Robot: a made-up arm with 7 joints.
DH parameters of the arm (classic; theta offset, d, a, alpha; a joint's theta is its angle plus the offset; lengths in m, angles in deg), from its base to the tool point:
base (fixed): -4.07 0 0 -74.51
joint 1: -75.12 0.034 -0.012 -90
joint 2: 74 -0.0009 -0.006 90
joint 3: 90 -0.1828 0.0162 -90
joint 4: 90 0.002 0.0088 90
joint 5: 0 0.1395 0 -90
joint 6: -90 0 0.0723 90
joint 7: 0 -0.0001 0 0
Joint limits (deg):
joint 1: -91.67..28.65
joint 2: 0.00..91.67
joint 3: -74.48..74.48
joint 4: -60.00..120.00
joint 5: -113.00..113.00
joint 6: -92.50..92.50
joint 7: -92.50..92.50
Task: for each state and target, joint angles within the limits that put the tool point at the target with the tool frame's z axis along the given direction. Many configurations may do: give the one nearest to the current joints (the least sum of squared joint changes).
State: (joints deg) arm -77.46 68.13 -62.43 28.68 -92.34 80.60 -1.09
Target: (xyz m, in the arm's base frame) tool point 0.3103 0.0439 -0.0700 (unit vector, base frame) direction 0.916 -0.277 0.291
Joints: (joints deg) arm -83.87 49.35 -55.90 31.82 -102.78 75.32 -1.09
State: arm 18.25 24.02 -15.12 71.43 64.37 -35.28 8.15
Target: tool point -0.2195 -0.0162 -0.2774 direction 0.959 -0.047 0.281
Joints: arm 28.47 0.00 19.83 104.57 55.81 -68.03 8.15
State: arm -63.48 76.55 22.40 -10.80 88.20 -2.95 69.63
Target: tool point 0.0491 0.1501 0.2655 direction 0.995 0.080 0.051
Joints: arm -91.47 91.67 16.77 -5.60 112.77 -3.84 69.63
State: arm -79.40 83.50 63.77 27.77 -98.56 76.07 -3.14
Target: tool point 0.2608 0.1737 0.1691 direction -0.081 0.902 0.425
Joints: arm -90.64 42.06 42.55 22.91 -85.80 51.84 -3.14
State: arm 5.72 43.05 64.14 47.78 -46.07 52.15 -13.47
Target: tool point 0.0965 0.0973 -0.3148 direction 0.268 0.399 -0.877
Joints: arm -23.80 18.63 62.55 80.31 -47.82 91.66 -13.47
